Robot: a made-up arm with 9 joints.
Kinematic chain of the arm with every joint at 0, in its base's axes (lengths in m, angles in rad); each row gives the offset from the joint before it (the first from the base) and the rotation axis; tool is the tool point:
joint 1: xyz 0 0 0.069 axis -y
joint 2: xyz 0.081 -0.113 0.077 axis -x
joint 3: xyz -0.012 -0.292 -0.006 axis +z
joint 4: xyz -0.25 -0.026 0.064 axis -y
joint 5: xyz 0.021 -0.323 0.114 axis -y
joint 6: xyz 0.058 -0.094 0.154 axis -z
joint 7: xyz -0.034 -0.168 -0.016 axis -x
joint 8: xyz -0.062 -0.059 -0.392 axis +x
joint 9: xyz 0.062 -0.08 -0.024 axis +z
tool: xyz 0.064 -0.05 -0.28
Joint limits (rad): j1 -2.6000..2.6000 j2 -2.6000..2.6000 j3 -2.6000..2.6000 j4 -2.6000..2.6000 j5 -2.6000..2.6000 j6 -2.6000..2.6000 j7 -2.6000..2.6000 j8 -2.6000..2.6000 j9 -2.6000..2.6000
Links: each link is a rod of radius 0.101 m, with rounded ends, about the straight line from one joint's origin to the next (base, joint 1, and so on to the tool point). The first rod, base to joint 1, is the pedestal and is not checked.
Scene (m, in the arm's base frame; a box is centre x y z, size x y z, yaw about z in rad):
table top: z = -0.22
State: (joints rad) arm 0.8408 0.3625 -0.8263 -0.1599 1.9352 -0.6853 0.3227 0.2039 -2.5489
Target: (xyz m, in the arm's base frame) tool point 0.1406 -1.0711 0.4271
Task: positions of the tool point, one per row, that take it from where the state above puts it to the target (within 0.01 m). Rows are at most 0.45 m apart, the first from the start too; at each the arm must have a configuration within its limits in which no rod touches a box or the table.
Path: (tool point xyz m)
1: -0.5959 -1.0963 0.5334
2: -0.1942 -1.1429 0.5385
3: 0.1406 -1.0711 0.4271

